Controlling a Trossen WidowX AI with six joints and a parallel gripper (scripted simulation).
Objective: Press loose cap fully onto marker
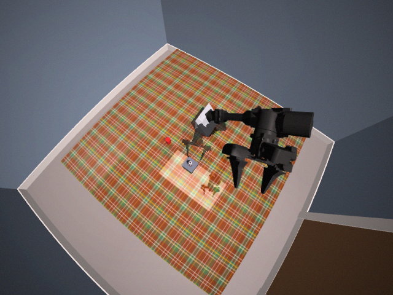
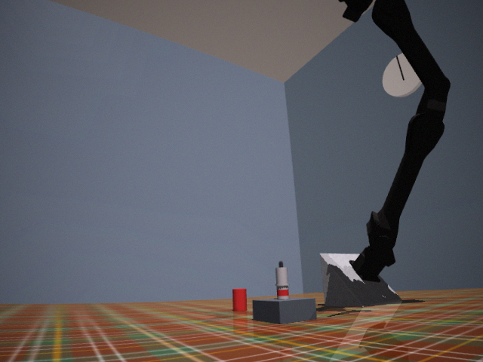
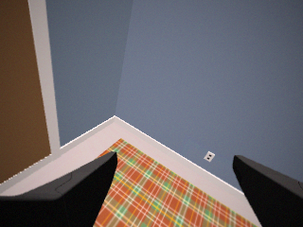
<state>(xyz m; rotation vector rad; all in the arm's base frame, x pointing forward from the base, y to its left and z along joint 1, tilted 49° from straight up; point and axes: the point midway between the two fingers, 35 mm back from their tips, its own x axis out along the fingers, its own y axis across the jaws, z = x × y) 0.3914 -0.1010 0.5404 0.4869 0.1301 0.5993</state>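
Right now the red marker cap is 52 cm below my gripper tip, 45 cm to the right of it and 6 cm behind it.
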